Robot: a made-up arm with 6 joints.
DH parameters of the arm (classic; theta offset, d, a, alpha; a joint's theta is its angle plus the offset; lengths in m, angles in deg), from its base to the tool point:
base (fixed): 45 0 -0.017 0
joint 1: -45 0.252 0.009 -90
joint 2: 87.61 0 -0.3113 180
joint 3: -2.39 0.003 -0.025 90
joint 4: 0 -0.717 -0.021 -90
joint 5: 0 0.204 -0.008 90
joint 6: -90 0.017 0.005 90
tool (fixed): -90 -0.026 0 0
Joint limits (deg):
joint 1: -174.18..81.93
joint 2: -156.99..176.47
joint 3: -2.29..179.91
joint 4: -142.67..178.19
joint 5: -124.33..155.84
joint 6: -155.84..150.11
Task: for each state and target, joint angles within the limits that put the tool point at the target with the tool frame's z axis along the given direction. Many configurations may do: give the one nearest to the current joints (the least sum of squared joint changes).
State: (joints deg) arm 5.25 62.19 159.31 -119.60 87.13 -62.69
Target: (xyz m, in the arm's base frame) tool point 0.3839 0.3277 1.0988 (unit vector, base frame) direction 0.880 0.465 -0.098
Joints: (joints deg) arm 47.70 58.91 140.07 -70.61 98.11 -92.72
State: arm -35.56 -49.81 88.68 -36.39 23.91 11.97
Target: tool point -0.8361 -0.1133 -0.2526 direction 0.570 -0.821 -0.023
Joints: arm -3.15 -89.32 142.90 -41.87 21.74 -14.70
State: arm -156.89 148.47 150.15 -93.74 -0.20 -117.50
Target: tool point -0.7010 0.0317 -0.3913 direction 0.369 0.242 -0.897
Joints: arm -172.56 175.52 156.45 -60.29 -14.52 -109.16
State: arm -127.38 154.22 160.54 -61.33 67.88 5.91
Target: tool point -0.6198 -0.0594 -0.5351 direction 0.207 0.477 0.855
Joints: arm -163.00 176.40 146.04 -49.43 47.21 9.99
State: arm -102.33 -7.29 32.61 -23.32 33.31 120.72
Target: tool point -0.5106 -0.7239 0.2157 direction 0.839 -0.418 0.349
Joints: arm -110.08 39.45 18.81 -19.39 36.98 87.59
